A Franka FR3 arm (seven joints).
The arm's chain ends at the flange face. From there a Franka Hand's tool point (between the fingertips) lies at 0.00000 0.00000 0.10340 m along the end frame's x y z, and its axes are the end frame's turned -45 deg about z.
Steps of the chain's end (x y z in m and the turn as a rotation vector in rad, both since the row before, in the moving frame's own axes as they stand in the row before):
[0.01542 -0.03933 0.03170 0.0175 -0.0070 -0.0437]
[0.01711 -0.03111 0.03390 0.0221 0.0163 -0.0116]
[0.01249 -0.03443 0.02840 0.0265 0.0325 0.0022]
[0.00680 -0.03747 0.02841 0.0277 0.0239 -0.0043]
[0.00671 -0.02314 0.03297 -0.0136 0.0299 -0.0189]
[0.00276 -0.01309 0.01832 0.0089 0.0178 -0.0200]
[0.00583 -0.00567 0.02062 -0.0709 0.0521 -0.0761]
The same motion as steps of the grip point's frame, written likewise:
[0.03944 -0.01871 0.03168 0.0173 0.0074 -0.0437]
[0.03690 -0.01034 0.03386 0.0041 0.0272 -0.0116]
[0.03749 -0.01507 0.02831 -0.0042 0.0417 0.0022]
[0.03507 -0.02197 0.02834 0.0027 0.0365 -0.0043]
[0.02233 -0.00845 0.03291 -0.0308 0.0115 -0.0189]
[0.01317 -0.00667 0.01830 -0.0063 0.0189 -0.0200]
[0.00710 0.00914 0.02022 -0.0870 -0.0133 -0.0761]

